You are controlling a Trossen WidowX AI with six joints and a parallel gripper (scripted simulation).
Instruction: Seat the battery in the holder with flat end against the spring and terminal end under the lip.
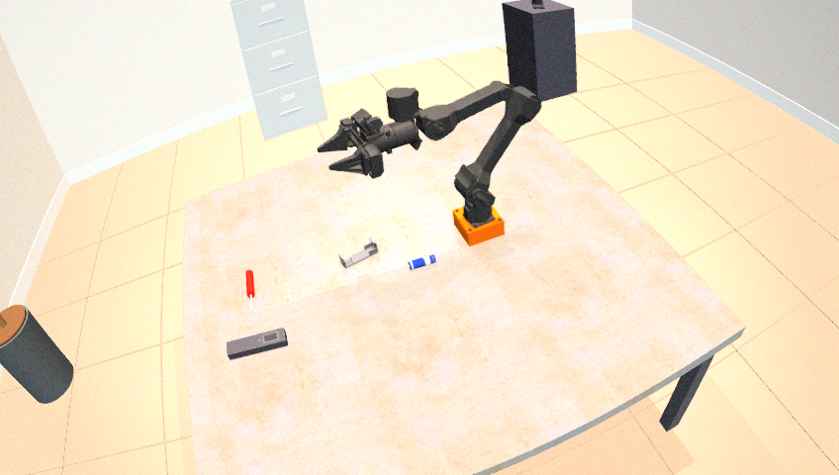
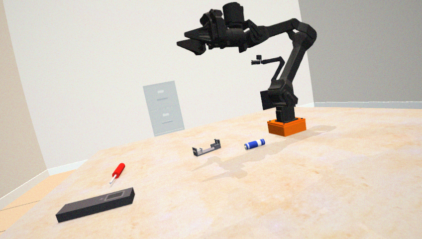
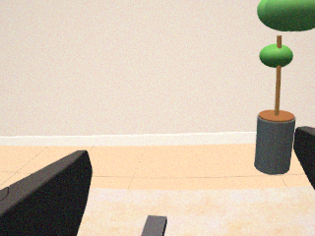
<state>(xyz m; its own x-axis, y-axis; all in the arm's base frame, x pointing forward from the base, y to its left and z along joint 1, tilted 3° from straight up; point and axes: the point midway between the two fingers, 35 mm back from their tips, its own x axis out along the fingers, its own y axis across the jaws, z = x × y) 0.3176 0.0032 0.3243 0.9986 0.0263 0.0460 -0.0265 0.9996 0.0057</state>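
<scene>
Now: gripper tip 17 cm past the white battery, 2 cm to the right of it and 36 cm above it. Also, from my gripper tip: dark remote control 29 cm ahead, 7 cm to the left, 35 cm below; red-handled screwdriver 27 cm ahead, 11 cm to the right, 36 cm below.
</scene>
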